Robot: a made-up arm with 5 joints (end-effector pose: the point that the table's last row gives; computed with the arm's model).
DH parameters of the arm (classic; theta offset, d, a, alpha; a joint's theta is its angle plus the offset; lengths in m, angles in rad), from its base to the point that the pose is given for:
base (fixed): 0 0.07 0 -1.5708
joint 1: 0 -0.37 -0.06 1.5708
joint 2: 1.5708 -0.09 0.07 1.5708
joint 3: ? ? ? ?
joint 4: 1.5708 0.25 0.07 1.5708
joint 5: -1.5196 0 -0.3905 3.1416
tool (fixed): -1.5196 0.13 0 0
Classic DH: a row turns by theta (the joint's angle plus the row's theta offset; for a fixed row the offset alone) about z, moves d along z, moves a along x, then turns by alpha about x.
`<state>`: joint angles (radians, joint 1 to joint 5).
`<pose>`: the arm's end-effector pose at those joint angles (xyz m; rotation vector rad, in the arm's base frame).
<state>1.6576 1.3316 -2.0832 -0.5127 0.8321</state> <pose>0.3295 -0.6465 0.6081 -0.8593 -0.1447 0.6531</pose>
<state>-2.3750 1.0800 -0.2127 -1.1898 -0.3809</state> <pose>-0.1789 -0.6953 0.5032 -1.2705 -0.9375 -0.1440</pose>
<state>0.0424 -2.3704 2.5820 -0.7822 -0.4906</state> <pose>0.3916 -0.8596 -0.2095 0.5617 -2.1012 0.0126</pose>
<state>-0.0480 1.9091 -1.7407 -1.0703 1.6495</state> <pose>-0.2888 -0.7550 0.1221 -0.4152 -1.6941 -0.7452</pose>
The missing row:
joint 3: -1.5708 -0.25 0.1 1.5708
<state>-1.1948 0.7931 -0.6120 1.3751 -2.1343</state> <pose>-0.3509 -0.4345 -0.2417 2.3771 0.5632 -0.8284</pose>
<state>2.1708 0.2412 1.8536 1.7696 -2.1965</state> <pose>0.0954 -0.6472 0.5638 0.1626 0.6395 0.3218</pose>
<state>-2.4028 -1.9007 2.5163 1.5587 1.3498</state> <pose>-0.4854 -0.1909 0.4308 -0.8856 -1.1360 -1.1236</pose>
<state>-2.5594 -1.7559 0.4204 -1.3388 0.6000</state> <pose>0.5478 -0.1227 -0.0097 1.8359 -0.6608 0.6228</pose>
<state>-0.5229 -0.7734 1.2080 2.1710 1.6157</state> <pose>0.3033 0.0419 -0.2672 -1.6281 1.1154 0.9453</pose>
